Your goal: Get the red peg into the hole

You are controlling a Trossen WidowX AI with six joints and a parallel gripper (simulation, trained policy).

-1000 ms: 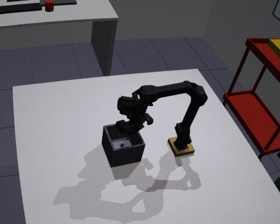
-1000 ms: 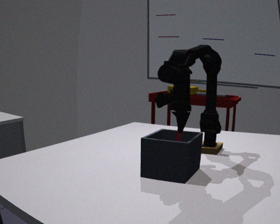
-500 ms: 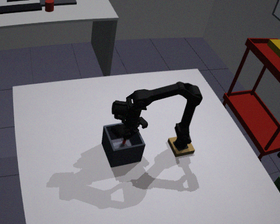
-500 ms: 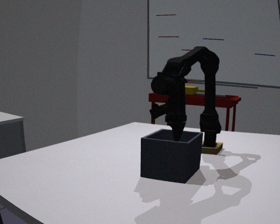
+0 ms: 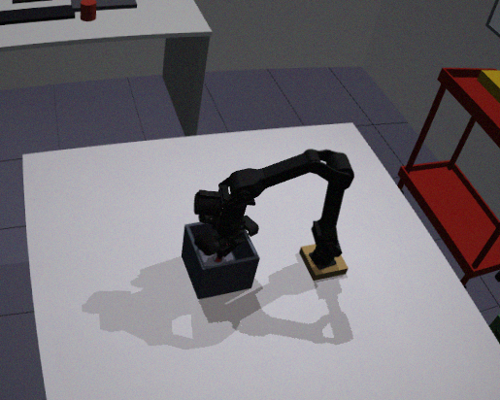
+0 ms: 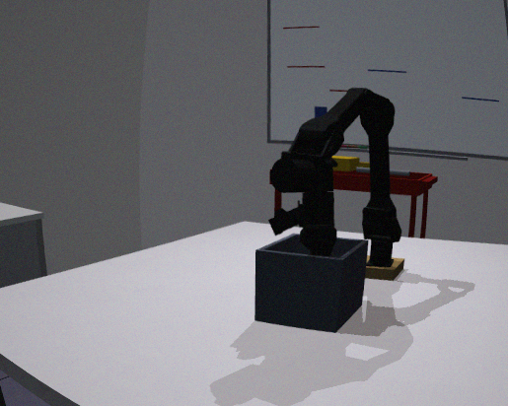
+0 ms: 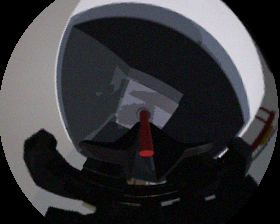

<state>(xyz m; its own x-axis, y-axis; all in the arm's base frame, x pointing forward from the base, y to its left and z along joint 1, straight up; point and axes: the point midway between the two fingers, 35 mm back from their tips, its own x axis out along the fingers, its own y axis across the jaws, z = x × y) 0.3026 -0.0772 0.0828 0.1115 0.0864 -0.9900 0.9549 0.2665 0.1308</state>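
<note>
Right now the red peg is 10 mm to the right of my gripper tip. Also, from my gripper tip: light plate 30 mm below, 10 mm to the right.
</note>
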